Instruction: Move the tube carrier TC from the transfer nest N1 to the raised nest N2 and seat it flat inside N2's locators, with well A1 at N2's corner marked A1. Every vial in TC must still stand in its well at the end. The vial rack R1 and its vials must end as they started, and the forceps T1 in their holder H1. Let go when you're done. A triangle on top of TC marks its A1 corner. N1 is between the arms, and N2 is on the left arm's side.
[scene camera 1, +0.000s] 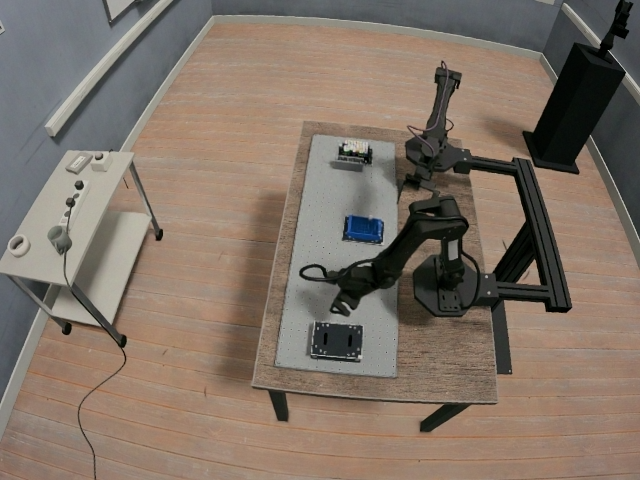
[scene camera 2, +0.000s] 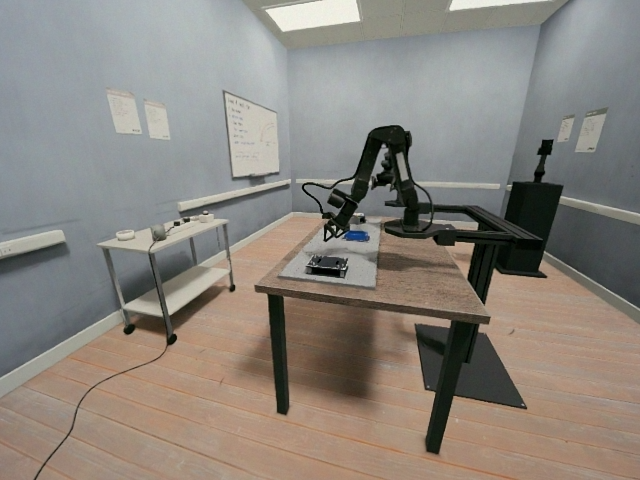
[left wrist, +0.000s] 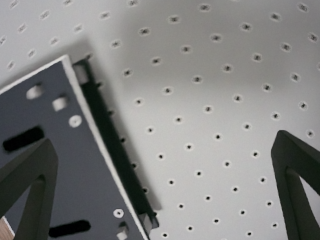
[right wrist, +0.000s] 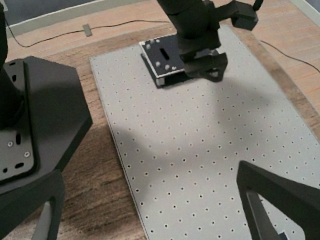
I see my left gripper (left wrist: 163, 145), my right gripper (right wrist: 150, 176) and a black raised nest N2 (scene camera 1: 338, 334).
My left gripper also shows in the right wrist view (right wrist: 215, 61).
